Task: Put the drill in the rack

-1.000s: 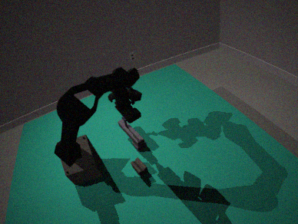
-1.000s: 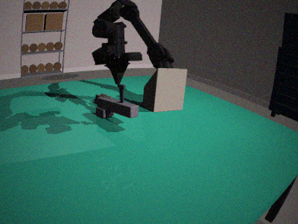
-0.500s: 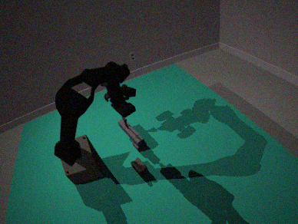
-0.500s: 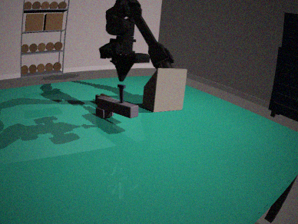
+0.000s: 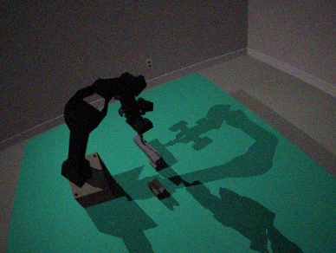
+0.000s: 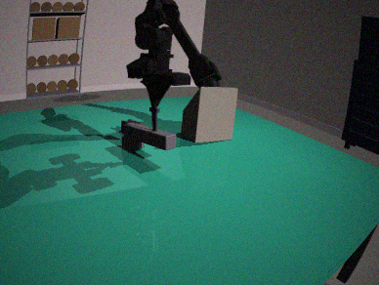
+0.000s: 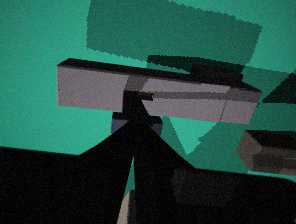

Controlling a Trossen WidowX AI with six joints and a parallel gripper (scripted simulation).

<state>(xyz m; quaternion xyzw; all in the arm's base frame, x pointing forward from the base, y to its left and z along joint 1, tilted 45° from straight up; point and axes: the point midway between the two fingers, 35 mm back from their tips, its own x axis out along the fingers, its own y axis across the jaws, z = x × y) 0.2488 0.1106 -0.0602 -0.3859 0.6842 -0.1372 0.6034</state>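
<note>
The small dark key lies 3 cm below my gripper tip. Round my gripper tip: drill: 8 cm below, 4 cm to the right, 2 cm ahead; grey housing: 9 cm below, 3 cm to the right, 1 cm ahead; dark brown block: 21 cm to the right, 12 cm below.
</note>
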